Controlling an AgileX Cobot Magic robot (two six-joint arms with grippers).
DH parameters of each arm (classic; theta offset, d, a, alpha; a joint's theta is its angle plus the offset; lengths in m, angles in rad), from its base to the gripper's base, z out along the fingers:
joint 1: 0 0.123 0 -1.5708
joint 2: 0.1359 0 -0.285 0
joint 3: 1.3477 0 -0.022 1.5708
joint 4: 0 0.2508 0 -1.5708
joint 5: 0 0 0.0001 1.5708
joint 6: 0 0.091 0 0
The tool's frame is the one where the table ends.
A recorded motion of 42 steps. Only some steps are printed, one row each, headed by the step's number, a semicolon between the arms.
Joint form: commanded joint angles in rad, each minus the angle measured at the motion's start. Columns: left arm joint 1, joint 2, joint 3, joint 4, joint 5, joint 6; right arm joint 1, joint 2, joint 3, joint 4, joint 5, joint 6.
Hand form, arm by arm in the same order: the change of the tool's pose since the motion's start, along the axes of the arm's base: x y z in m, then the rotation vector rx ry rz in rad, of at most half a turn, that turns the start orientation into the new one. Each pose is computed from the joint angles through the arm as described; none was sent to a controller.
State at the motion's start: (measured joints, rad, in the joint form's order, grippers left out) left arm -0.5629 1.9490 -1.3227 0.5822 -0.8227 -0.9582; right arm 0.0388 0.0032 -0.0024 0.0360 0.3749 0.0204
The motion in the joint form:
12: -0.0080 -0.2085 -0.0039 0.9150 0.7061 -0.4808; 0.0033 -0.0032 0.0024 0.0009 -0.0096 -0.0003
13: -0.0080 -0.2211 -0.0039 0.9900 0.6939 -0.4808; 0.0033 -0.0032 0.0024 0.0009 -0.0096 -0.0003
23: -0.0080 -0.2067 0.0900 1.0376 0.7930 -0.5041; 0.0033 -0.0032 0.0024 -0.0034 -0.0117 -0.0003
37: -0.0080 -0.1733 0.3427 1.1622 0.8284 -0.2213; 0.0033 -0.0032 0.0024 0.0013 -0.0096 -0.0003
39: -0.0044 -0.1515 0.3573 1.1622 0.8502 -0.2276; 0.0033 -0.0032 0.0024 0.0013 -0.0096 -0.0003
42: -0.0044 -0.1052 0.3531 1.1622 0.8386 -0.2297; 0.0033 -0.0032 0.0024 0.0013 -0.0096 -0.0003
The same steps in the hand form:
12: -0.0151 0.0366 0.0296 0.6832 -0.0352 0.2466; 0.0001 0.0002 0.0002 0.0011 -0.0104 0.0031
13: -0.0180 0.0371 0.0342 0.7254 -0.0988 0.2287; 0.0001 0.0002 0.0002 0.0011 -0.0104 0.0031
23: -0.0187 0.0482 -0.0027 0.8434 -0.0247 0.2834; 0.0002 0.0000 0.0004 -0.0031 -0.0126 0.0027
37: -0.0487 0.0713 -0.0912 1.2883 -0.1400 0.0827; 0.0001 0.0002 0.0002 0.0015 -0.0103 0.0031
39: -0.0483 0.0749 -0.1029 1.3161 -0.1069 0.0872; 0.0001 0.0002 0.0002 0.0015 -0.0103 0.0031
42: -0.0465 0.0725 -0.1191 1.3325 -0.0763 0.0529; 0.0001 0.0002 0.0002 0.0015 -0.0103 0.0031

